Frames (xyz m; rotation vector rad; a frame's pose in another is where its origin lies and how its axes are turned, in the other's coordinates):
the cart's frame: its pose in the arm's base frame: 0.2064 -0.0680 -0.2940 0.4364 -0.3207 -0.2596
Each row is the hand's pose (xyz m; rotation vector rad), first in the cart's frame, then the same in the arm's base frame.
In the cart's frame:
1: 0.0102 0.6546 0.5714 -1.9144 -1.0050 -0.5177
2: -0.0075 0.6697 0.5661 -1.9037 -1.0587 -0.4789
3: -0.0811 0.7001 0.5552 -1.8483 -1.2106 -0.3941
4: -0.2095 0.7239 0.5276 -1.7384 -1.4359 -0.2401
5: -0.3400 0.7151 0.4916 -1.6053 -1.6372 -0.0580
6: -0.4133 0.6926 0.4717 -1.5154 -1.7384 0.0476
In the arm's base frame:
1: 0.1274 0.2900 0.4939 -1.5994 -0.7587 -1.1254
2: 0.1157 0.3107 0.4917 -1.6049 -0.8181 -1.0992
3: 0.0574 0.3643 0.4779 -1.5948 -0.9868 -1.0463
4: -0.0463 0.4354 0.4333 -1.5590 -1.2494 -0.9363
5: -0.1548 0.4818 0.3663 -1.5021 -1.5008 -0.7885
6: -0.2189 0.4923 0.3210 -1.4544 -1.6352 -0.6969

